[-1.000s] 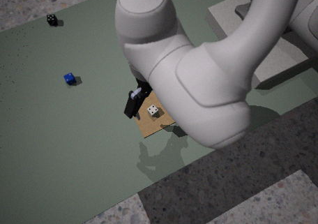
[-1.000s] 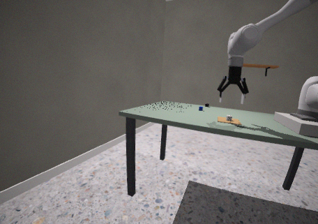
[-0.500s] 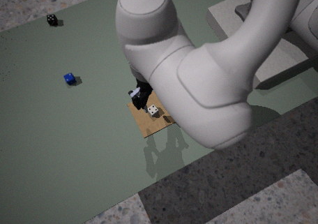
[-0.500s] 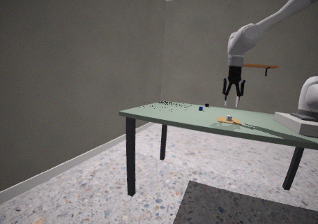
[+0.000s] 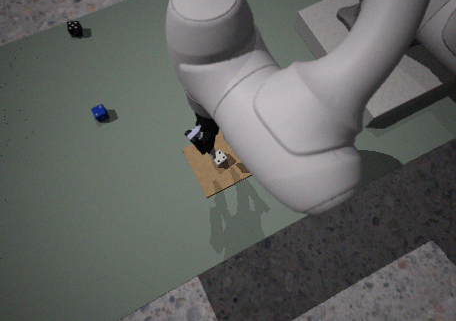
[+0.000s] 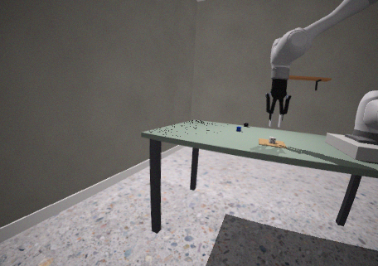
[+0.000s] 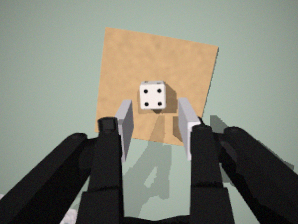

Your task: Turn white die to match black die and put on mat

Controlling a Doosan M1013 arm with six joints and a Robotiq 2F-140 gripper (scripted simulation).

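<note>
My hand is 110 mm above the white die. The rest, counted from my hand: brown mat: 120 mm below; blue die: 230 mm ahead, 240 mm to the right, 110 mm below; black die: 220 mm ahead, 510 mm to the right, 110 mm below.
</note>
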